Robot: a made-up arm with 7 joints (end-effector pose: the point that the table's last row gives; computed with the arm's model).
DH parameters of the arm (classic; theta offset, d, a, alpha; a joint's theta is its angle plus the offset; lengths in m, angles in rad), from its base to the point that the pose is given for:
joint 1: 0 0.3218 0 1.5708
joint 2: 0 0.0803 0 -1.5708
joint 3: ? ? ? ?
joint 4: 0 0.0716 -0.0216 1.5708
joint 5: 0 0.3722 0 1.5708
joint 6: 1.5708 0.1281 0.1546 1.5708
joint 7: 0 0.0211 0 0
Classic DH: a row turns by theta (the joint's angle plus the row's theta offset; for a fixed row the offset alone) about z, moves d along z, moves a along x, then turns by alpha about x.
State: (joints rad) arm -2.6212 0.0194 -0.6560 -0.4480 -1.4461 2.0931 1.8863
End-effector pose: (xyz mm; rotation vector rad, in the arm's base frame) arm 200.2 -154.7 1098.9 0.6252 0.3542 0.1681
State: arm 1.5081 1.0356 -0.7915 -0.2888 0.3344 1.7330 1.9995
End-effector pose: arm -43.4 -867.5 592.8 1.3740 -0.2879 -0.2164
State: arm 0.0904 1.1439 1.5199 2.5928 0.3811 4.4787 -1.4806
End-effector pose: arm -194.5 -40.7 407.3 -1.4542 -0.7482 2.6666
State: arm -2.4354 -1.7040 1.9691 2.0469 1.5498 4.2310 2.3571
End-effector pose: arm -249.2 -286.0 544.0 -2.6608 -0.4311 0.8334
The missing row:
joint 3: 0 0.5686 0.0297 -1.5708
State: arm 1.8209 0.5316 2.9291 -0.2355 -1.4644 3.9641 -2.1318
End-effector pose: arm 135.0 -224.2 1080.3 -2.2062 1.1590 -0.5222
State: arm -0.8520 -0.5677 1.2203 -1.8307 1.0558 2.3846 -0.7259
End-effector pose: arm -66.4 -443.5 762.0 2.3977 1.0015 -1.0959
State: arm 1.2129 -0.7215 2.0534 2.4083 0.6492 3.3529 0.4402
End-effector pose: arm 34.6 213.3 620.1 -1.2697 -0.1822 0.4587
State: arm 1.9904 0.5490 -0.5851 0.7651 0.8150 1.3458 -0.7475
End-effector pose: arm 446.2 -138.9 1184.0 -0.4560 -0.2081 -1.4792
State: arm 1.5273 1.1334 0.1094 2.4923 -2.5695 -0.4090 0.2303
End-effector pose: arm -106.9 -44.4 835.4 0.8547 -0.1936 1.6761
